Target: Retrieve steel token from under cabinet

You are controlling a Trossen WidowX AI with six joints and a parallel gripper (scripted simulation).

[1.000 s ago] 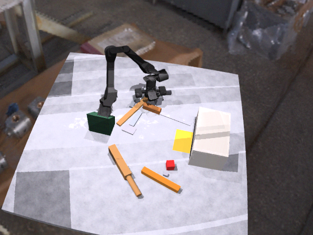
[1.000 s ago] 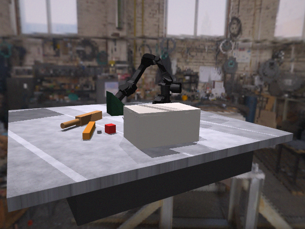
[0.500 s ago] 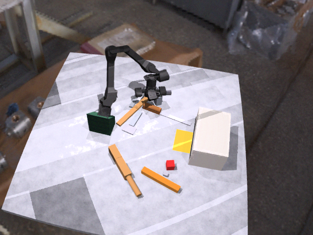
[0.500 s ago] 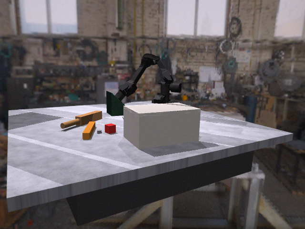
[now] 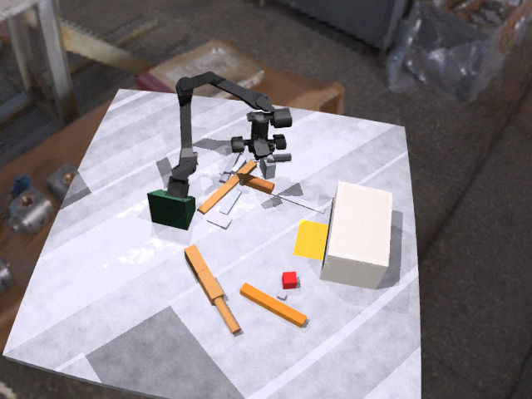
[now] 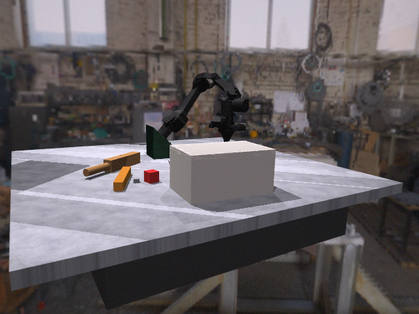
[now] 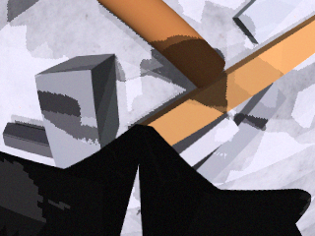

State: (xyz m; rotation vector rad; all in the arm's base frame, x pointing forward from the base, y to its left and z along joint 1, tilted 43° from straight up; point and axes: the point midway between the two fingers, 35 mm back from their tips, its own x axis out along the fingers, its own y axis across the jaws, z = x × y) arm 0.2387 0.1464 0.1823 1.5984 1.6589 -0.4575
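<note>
The grey block is 40 mm ahead of my gripper tip, 20 mm to the left of it and 50 mm below it. The rest, counted from my gripper tip: flat grey token: 390 mm ahead, 240 mm to the right, 80 mm below; then small dark tool: 30 mm ahead, 80 mm to the left, 70 mm below; then flat orange stick: 90 mm behind, 80 mm to the right, 80 mm below.
</note>
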